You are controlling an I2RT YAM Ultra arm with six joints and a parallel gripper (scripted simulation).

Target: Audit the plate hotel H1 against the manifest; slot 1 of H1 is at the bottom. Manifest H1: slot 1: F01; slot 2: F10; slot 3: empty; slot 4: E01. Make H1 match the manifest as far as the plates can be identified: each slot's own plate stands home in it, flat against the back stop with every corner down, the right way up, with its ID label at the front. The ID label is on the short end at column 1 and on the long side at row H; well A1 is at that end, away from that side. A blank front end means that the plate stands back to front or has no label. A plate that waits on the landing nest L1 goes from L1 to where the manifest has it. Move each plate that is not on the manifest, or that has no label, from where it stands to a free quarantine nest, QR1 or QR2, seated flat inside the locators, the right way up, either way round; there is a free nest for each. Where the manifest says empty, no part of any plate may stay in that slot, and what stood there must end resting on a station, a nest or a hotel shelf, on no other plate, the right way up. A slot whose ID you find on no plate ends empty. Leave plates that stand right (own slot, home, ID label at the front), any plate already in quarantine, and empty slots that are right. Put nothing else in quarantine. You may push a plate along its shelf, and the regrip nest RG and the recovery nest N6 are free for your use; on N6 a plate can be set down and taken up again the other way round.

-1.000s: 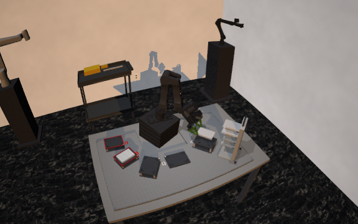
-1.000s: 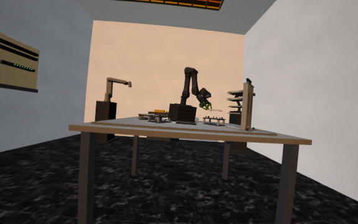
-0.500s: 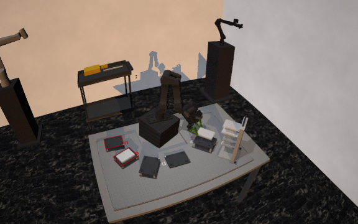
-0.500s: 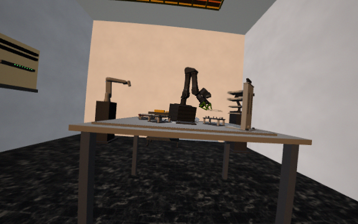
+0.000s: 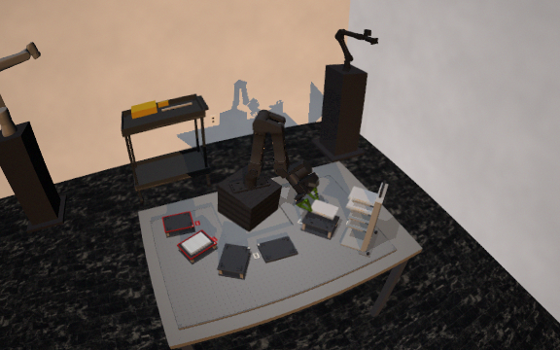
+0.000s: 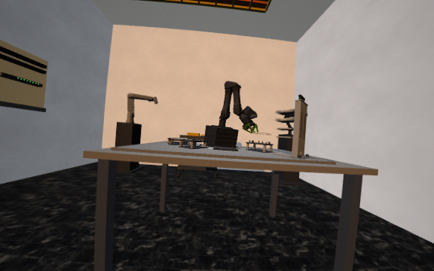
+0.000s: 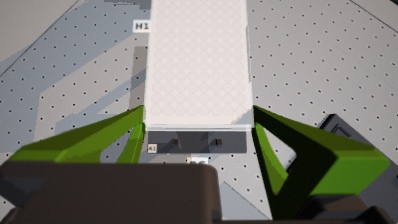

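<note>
Now: hand 4 cm short of the white plate, 3 cm to the right of it and 1 cm above it. Round my hand: A1 mark 6 cm behind, 3 cm to the left, 8 cm below; then dark regrip nest 4 cm ahead, 3 cm to the left, 8 cm below; then RG tag 5 cm behind, 4 cm to the right, 14 cm below.
</note>
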